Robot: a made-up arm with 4 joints.
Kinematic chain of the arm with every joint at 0, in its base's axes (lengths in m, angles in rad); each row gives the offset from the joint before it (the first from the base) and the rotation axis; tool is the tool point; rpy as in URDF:
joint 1: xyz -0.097 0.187 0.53 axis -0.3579 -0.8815 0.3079
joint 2: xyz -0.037 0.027 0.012 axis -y
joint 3: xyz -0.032 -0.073 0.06 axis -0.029 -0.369 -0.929
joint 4: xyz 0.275 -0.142 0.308 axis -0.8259 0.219 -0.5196
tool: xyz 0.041 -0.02 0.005 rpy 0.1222 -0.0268 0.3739
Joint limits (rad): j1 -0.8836..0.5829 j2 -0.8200..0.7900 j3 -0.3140..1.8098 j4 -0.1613..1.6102
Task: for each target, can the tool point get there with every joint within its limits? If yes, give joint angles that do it. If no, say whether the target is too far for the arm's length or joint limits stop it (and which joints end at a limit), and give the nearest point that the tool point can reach.
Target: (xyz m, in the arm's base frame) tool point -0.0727 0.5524 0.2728
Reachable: no: joint limits stop it (at a limit: joint 1, joint 2, joint 3, joint 4) | nearest point 0.1558 0.0438 0.1777 | short by 0.566 m
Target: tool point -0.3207 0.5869 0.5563
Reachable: no: joint limits stop it (at a limit: joint 1, joint 2, joint 3, joint 4) | nearest point -0.3540 0.1560 0.9642 | short by 0.594 m
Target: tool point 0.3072 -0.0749 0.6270
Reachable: yes | joints -0.3727 -0.3565 -0.0821 0.7234
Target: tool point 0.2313 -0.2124 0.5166
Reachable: yes | joints -0.7328 -0.4663 0.2884 0.7551
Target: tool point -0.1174 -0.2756 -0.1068
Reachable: no: too far | nearest point 0.1603 -0.0785 0.2212 | short by 0.473 m
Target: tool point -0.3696 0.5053 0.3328
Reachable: no: joint limits stop it (at a limit: joint 2, joint 3, joint 4) | nearest point -0.6601 0.0104 0.4865 | short by 0.594 m
